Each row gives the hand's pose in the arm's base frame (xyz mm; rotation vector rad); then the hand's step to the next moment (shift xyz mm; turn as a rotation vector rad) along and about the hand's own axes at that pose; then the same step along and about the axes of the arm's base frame.
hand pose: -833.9 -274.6 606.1 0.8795 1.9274 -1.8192
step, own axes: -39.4 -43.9 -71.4 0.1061 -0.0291 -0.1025
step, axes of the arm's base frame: 12.7 62.8 66.9 -0.0814 0.1220 -0.0331
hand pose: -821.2 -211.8 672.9 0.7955 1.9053 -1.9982
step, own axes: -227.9 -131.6 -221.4 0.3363 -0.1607 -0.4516
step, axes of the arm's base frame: 158.5 189.9 239.0 -0.2698 0.5176 -0.0461
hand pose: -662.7 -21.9 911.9 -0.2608 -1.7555 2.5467
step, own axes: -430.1 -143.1 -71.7 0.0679 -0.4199 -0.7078
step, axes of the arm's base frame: 425.9 63.7 158.5 0.0187 0.8140 0.1377
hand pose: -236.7 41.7 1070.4 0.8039 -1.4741 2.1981
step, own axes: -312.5 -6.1 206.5 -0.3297 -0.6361 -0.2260
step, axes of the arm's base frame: 295.1 -186.2 -136.5 0.5720 0.4543 0.1755
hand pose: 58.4 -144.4 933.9 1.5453 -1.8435 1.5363
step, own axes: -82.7 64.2 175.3 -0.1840 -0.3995 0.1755
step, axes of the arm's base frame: 46.0 -111.4 -164.8 0.4735 0.0082 0.0034
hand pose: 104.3 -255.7 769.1 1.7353 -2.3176 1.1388
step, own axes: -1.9 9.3 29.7 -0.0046 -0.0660 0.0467
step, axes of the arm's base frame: 4.3 -14.1 -27.5 0.0753 -0.0297 -0.0013
